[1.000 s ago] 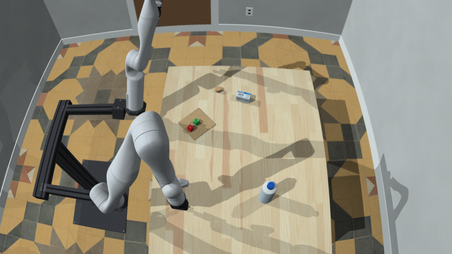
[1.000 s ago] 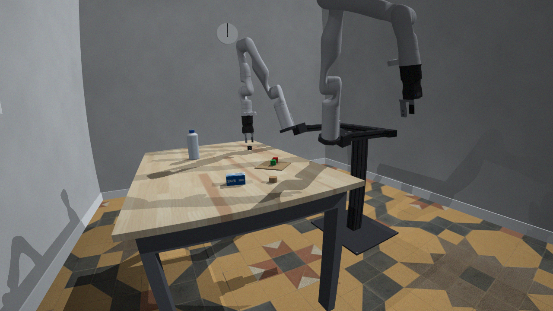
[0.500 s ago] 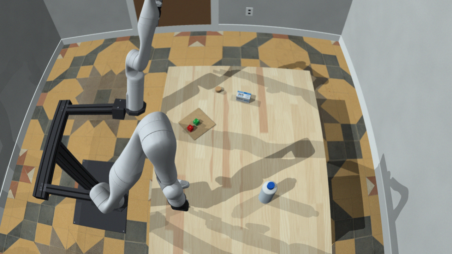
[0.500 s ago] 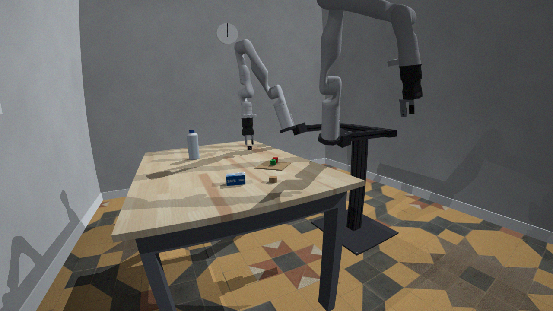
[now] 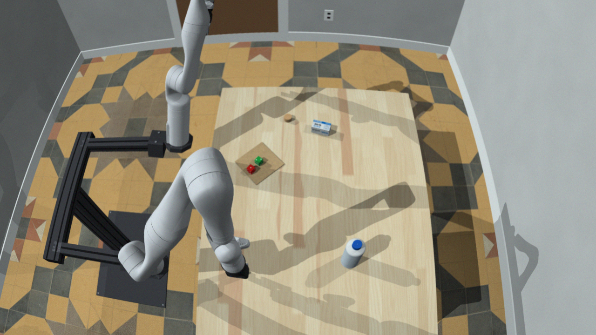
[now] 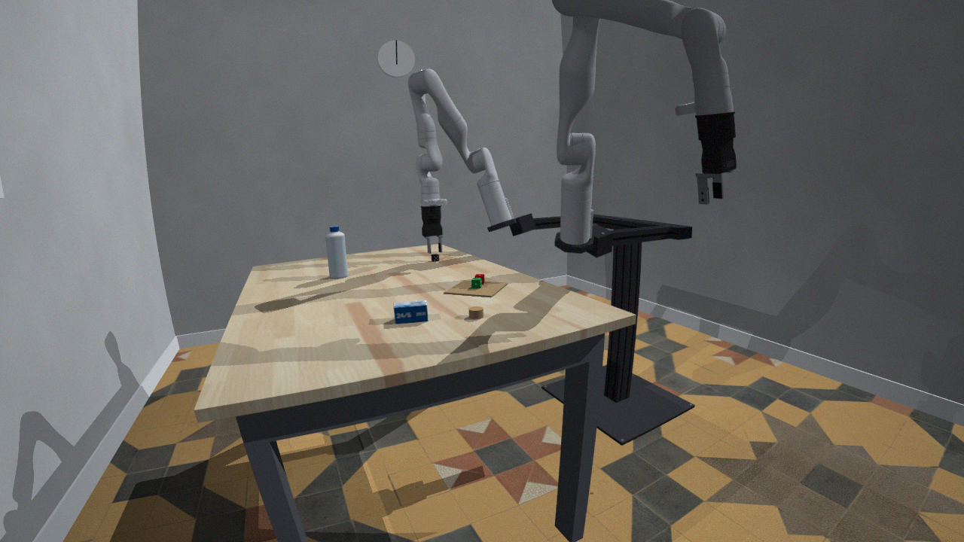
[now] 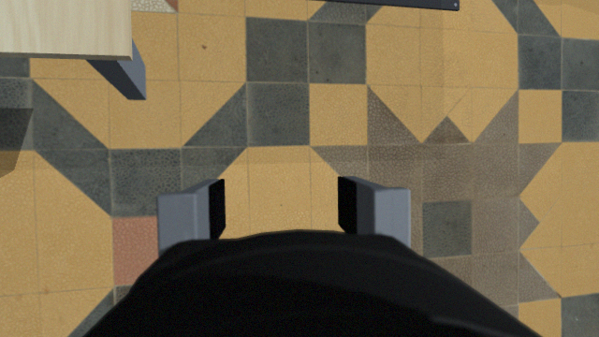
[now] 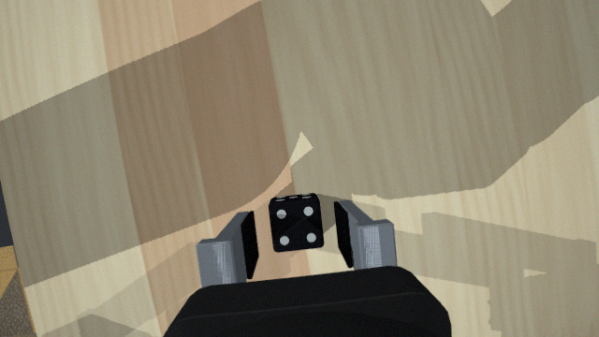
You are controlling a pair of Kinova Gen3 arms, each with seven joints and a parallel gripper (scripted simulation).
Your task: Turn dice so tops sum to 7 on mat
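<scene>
Now: right hand 4 cm above the black die. Round my right hand: green die (46 cm to the left, 3 cm below, 1 cm ahead); then red die (42 cm to the left, 3 cm below, 1 cm behind); then white bottle (38 cm ahead, 8 cm to the left, 3 cm above).
</scene>
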